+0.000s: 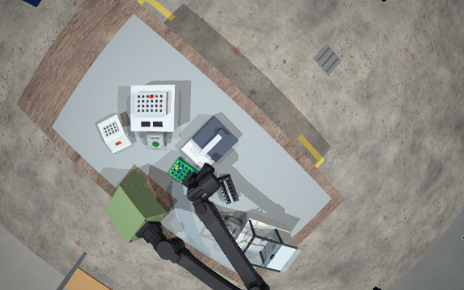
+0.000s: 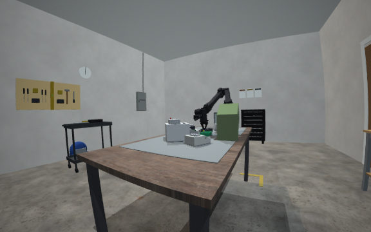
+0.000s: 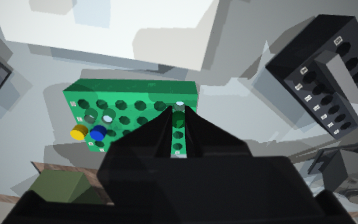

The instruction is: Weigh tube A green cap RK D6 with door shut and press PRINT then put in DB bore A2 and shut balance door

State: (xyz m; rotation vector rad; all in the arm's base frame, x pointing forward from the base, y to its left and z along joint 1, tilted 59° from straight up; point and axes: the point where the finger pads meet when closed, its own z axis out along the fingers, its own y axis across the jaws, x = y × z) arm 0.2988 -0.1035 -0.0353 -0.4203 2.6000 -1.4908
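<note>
Now: the green tube rack RK 4 cm behind my hand, 4 cm to the left of it and 3 cm below it. Also, from my hand: magnet block MG: 5 cm ahead, 15 cm to the right, 3 cm below; then green-capped tube: 2 cm below; then white print key: 8 cm behind, 28 cm to the right, 2 cm above.
</note>
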